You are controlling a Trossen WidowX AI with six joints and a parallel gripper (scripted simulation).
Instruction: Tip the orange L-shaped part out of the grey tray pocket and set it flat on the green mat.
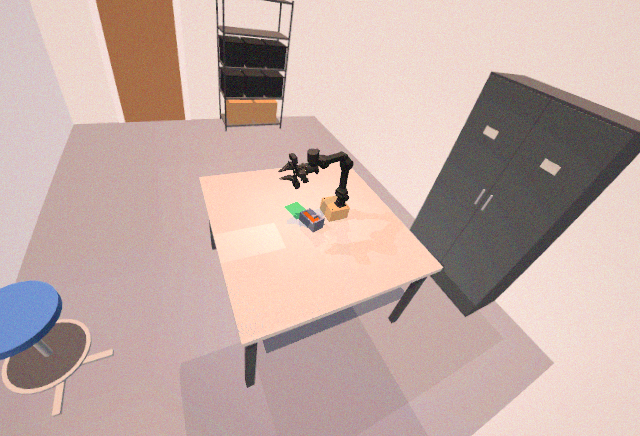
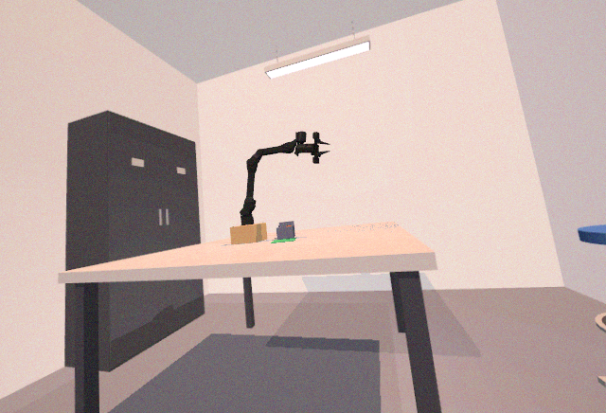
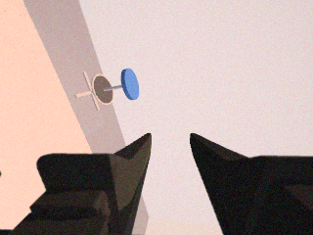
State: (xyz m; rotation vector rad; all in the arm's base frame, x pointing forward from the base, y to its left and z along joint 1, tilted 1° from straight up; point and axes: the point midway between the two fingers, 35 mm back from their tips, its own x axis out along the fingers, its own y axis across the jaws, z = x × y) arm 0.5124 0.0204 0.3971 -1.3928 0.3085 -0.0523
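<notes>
Right now my gripper tip is 45 cm above the orange L-shaped part, 31 cm past it and 1 cm to the left of it. Round my gripper tip: green mat 51 cm below, 30 cm behind, 18 cm to the right.
</notes>
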